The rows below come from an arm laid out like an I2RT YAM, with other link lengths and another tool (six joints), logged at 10 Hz.
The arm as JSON. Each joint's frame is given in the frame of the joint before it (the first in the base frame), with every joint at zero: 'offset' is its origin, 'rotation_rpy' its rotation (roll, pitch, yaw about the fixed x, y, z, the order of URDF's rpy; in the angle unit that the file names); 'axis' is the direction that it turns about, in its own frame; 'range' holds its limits. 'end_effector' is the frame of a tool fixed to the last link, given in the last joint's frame.
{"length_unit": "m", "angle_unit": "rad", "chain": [
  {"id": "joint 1", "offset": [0.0, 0.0, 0.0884], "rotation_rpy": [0.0, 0.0, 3.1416], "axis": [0.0, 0.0, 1.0], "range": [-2.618, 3.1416]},
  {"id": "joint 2", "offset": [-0.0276, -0.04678, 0.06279], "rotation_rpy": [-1.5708, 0.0, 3.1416], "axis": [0.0, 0.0, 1.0], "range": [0.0, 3.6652]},
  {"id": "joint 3", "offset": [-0.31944, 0.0, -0.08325], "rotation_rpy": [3.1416, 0.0, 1.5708], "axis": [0.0, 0.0, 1.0], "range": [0.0, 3.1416]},
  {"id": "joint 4", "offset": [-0.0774, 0.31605, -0.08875], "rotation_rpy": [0.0, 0.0, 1.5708], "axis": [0.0, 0.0, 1.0], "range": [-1.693, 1.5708]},
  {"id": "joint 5", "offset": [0.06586, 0.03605, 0.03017], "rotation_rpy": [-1.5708, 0.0, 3.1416], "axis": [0.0, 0.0, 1.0], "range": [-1.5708, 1.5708]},
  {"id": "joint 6", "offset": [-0.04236, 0.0, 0.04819], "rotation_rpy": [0.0, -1.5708, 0.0], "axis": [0.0, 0.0, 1.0], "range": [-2.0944, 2.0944]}
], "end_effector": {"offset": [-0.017, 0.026, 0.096], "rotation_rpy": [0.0, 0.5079, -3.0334]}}
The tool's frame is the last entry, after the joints.
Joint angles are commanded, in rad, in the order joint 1, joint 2, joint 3, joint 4, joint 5, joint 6. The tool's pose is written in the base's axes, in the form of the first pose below.
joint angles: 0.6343, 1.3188, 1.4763, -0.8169, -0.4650, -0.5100
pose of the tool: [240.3 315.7 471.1 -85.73 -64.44 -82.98]
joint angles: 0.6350, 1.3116, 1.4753, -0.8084, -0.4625, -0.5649
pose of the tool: [238.4 314.4 472.8 -83.00 -67.78 -84.52]
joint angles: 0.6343, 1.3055, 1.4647, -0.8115, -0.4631, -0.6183
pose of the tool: [236.0 312.3 468.7 -81.30 -70.99 -84.72]
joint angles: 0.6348, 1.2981, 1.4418, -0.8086, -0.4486, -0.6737
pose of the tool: [235.4 310.0 459.5 -80.30 -74.57 -85.09]
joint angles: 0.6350, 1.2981, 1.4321, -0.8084, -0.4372, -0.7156
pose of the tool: [236.2 308.9 453.7 -79.52 -77.30 -85.31]
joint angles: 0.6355, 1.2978, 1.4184, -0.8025, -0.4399, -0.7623
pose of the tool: [235.6 308.8 447.6 -77.77 -80.08 -85.15]
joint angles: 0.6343, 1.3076, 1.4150, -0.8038, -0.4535, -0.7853
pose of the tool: [236.2 310.5 442.8 -76.90 -81.18 -84.10]
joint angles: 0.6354, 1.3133, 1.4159, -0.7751, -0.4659, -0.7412
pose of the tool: [239.1 315.1 446.6 -77.06 -78.34 -84.66]
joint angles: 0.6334, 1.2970, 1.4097, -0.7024, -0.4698, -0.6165
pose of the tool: [243.6 318.4 462.7 -78.02 -70.60 -87.89]
